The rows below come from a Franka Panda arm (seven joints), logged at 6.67 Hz.
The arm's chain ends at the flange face. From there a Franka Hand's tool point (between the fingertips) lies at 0.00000 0.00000 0.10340 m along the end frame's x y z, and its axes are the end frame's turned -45 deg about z.
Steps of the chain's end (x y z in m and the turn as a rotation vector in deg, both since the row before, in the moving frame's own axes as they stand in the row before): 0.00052, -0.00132, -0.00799, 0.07, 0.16, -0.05; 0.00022, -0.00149, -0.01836, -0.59, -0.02, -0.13; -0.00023, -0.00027, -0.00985, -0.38, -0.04, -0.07; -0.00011, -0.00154, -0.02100, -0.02, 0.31, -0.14; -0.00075, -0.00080, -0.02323, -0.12, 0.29, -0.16
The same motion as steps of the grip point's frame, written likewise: 0.00159, -0.00045, -0.00799, -0.06, 0.16, -0.05; 0.00043, -0.00017, -0.01837, -0.40, -0.43, -0.13; -0.00051, 0.00008, -0.00985, -0.24, -0.30, -0.07; 0.00138, -0.00075, -0.02100, -0.23, 0.21, -0.14; 0.00025, -0.00057, -0.02323, -0.29, 0.12, -0.16
